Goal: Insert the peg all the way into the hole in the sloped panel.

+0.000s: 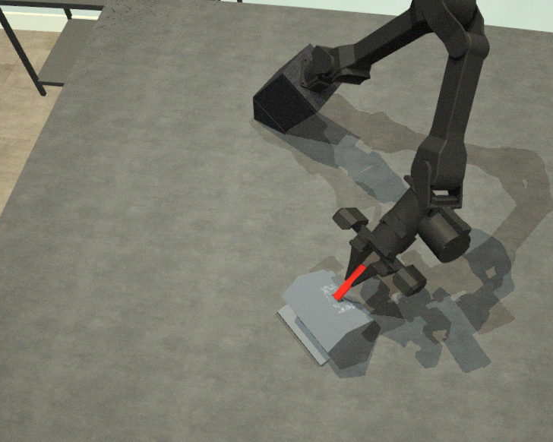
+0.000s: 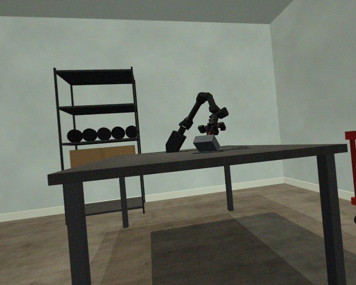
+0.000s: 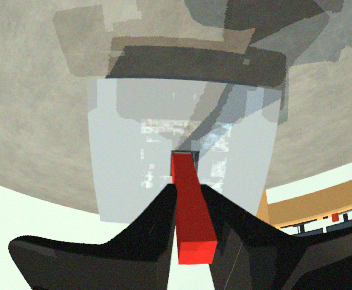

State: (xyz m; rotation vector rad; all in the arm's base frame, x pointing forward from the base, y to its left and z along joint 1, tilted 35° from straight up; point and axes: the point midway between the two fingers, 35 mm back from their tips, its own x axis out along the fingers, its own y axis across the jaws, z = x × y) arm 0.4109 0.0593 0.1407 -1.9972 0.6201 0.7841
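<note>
Right now my hand is 20 mm short of the red peg, 20 mm to the left of it and 20 mm above it.
</note>
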